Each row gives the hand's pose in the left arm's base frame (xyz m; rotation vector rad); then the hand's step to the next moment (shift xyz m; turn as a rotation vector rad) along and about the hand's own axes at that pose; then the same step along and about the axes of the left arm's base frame.
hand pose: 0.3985 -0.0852 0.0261 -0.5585 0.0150 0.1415
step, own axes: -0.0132 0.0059 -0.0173 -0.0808 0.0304 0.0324
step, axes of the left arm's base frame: -0.0135 -0.0059 -0.0171 -0.0850 0.0322 0.0157
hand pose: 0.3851 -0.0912 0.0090 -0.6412 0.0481 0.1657
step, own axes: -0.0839 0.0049 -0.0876 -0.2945 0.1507 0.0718
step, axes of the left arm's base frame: -0.0829 -0.0603 -0.0650 -0.3162 0.1209 -0.0034
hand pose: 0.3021 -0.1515 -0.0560 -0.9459 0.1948 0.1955
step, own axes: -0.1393 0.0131 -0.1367 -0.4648 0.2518 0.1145
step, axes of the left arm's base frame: -0.1486 -0.1155 -0.0534 -0.5024 0.1998 -0.0156
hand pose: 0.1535 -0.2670 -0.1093 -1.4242 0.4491 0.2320
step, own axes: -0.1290 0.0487 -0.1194 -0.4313 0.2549 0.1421
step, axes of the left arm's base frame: -0.1549 -0.0963 0.0023 -0.4693 0.2236 -0.0306
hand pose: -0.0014 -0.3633 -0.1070 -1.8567 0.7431 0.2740
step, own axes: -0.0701 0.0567 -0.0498 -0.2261 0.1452 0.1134
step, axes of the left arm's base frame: -0.0967 -0.0330 0.0131 -0.2471 0.1495 -0.0406
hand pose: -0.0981 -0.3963 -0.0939 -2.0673 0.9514 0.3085
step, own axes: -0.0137 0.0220 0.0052 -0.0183 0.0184 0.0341
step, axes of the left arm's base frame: -0.0247 0.0028 -0.0091 -0.0221 0.0287 -0.0229
